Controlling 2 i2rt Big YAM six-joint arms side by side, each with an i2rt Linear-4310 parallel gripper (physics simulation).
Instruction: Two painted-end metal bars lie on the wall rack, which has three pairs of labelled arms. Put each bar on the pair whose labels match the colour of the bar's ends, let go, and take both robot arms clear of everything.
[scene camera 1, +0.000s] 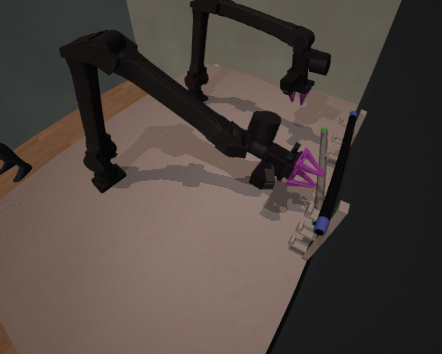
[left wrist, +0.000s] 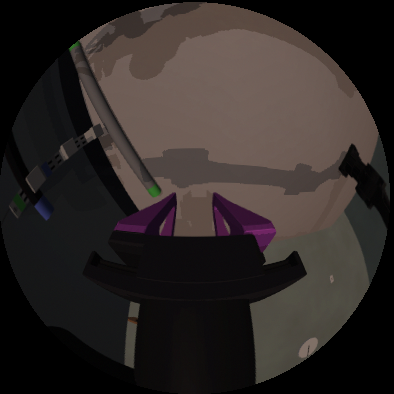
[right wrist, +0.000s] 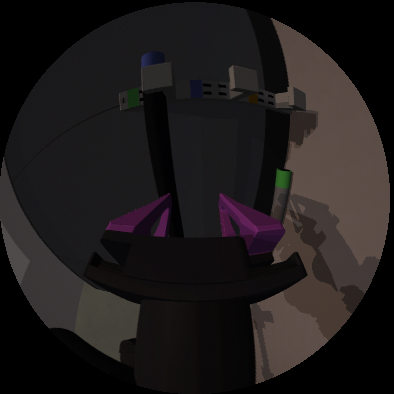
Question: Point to the right gripper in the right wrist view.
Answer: At 194, 198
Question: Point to the left gripper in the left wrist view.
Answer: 194, 197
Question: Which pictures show the right gripper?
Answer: Scene camera 1 and the right wrist view only.
